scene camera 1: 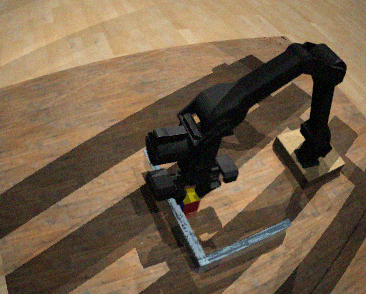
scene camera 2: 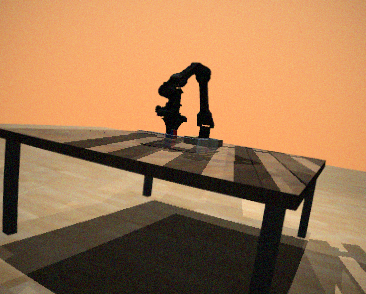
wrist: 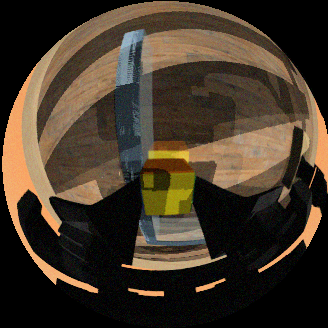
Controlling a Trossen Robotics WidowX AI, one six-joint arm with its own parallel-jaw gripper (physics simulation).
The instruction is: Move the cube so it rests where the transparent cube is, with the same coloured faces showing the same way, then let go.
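Places are measured from the arm's base along level axes (x ahead, y left, z up), in millimetres.
Where they show: gripper, between the fingertips: (scene camera 1: 186, 200) (scene camera 2: 170, 134) (wrist: 165, 179); arm's base, origin of its link: (scene camera 1: 306, 157) (scene camera 2: 203, 138) (wrist: 300, 166).
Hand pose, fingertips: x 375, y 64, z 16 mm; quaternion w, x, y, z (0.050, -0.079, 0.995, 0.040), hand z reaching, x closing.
Note:
Each offset is from my fingertips to the top centre of the thing.
The cube @(1 mm back, 4 mm left, 28 mm up) (scene camera 1: 191, 204) (scene camera 2: 174, 134) (wrist: 168, 194) is held low over the table. In scene view 1 its top is yellow, its front red, and a sliver of blue shows at its left. In the wrist view a yellow face and an orange-brown face show. My gripper (scene camera 1: 191, 194) (scene camera 2: 173, 131) (wrist: 165, 179) is shut on the cube, one finger on each side, pointing down. The transparent cube @(1 mm back, 2 mm right, 18 mm down) (wrist: 169, 154) shows in the wrist view as a yellow and brownish block just beyond the held cube, partly hidden by it. Whether the held cube touches the table cannot be told.
A blue-grey L-shaped rail (scene camera 1: 245, 242) (wrist: 129, 105) lies on the table, one side running close past the cube's left in scene view 1. The arm stands on a wooden base block (scene camera 1: 287, 144), to the right. Dark shadows cross the table (scene camera 1: 75, 115) (scene camera 2: 100, 159).

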